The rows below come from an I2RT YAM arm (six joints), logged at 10 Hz.
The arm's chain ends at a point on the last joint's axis. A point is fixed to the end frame.
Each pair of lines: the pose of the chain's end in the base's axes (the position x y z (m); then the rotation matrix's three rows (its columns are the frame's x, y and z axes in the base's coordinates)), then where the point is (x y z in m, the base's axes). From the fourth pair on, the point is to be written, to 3 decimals.
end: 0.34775 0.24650 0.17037; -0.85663 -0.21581 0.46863; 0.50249 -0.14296 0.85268; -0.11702 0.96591 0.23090
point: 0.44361 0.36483 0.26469
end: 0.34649 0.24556 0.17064; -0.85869 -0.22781 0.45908; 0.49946 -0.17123 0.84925; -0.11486 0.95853 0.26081
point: 0.44018 0.36190 0.26950
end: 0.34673 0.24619 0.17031; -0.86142 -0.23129 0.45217; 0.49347 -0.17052 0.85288; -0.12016 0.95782 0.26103
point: 0.43917 0.36338 0.26935
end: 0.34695 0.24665 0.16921; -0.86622 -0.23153 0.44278; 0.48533 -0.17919 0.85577; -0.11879 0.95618 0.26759
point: 0.438 0.364 0.269
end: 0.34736 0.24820 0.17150; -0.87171 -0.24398 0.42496; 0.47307 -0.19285 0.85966; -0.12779 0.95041 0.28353
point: 0.435 0.366 0.274
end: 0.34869 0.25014 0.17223; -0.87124 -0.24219 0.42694; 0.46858 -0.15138 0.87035; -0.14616 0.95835 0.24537
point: 0.437 0.372 0.270
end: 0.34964 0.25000 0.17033; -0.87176 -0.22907 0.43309; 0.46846 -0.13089 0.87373; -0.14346 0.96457 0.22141
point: 0.439 0.374 0.264
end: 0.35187 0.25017 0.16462; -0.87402 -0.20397 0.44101; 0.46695 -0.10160 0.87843; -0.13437 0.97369 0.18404
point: 0.444 0.376 0.252
